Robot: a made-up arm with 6 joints.
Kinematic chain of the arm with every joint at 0, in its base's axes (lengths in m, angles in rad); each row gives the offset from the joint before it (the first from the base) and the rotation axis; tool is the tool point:
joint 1: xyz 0 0 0.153 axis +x
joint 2: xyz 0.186 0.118 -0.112 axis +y
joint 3: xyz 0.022 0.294 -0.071 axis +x
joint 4: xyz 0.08 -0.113 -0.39 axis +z
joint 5: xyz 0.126 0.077 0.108 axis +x
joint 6: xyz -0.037 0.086 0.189 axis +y
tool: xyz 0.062 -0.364 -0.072
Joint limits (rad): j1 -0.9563..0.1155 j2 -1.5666..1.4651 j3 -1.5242..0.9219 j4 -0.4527..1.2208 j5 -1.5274..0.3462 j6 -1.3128..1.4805
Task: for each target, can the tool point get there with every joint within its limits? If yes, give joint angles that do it. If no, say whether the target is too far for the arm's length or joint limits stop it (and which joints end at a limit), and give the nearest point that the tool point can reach.
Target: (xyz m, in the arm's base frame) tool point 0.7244 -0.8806 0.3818
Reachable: no: joint limits stop it (at a limit: joint 1, joint 5) | nearest point 0.4310 -0.2701 -0.0339 | short by 0.795 m
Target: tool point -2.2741 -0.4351 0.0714
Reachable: no: too far | nearest point -0.3182 -0.0846 -0.2739 | short by 2.017 m
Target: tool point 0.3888 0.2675 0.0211
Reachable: yes | joints -0.0198 -0.1845 -0.1265 -0.3113 -0.9784 0.6008
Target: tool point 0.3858 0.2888 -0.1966
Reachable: yes | joints -0.4195 0.4189 -1.3293 -0.0366 -1.1326 0.4306
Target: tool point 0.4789 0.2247 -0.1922
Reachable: yes | joints -0.8258 -0.3119 -1.3177 0.9486 -0.4183 -0.8157
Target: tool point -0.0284 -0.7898 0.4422
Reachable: no: joint limits stop it (at a limit: joint 1, joint 5) | nearest point 0.0672 -0.2816 0.0054 | short by 0.677 m
